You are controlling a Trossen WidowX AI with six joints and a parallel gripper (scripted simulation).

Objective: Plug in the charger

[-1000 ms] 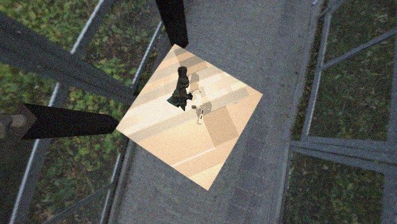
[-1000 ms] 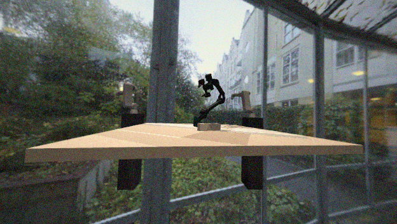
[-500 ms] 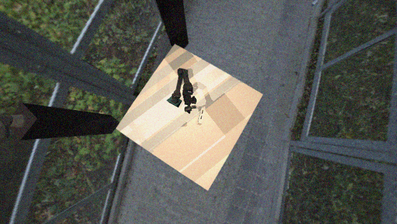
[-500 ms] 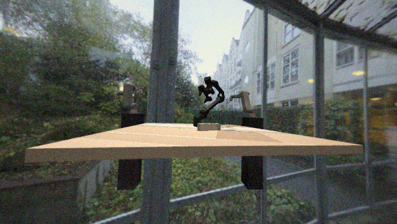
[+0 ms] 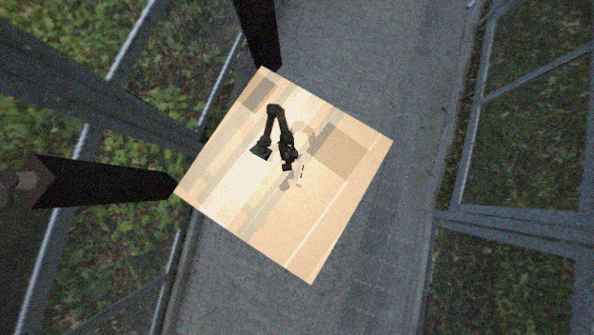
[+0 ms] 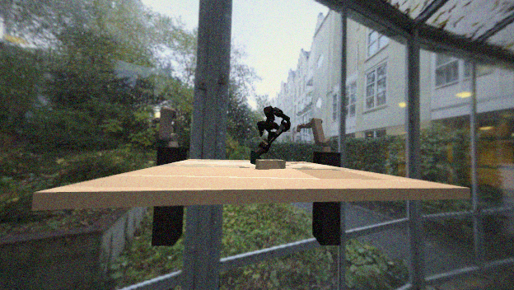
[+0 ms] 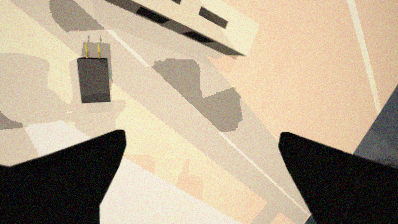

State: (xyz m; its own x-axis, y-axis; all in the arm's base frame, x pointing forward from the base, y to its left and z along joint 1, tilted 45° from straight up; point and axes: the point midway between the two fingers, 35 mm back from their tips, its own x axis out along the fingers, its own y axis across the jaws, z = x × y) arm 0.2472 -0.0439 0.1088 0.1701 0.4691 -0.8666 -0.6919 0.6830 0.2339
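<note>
My gripper tip is now 2 cm past the black two-prong charger, 6 cm to the right of it and 17 cm above it.
</note>
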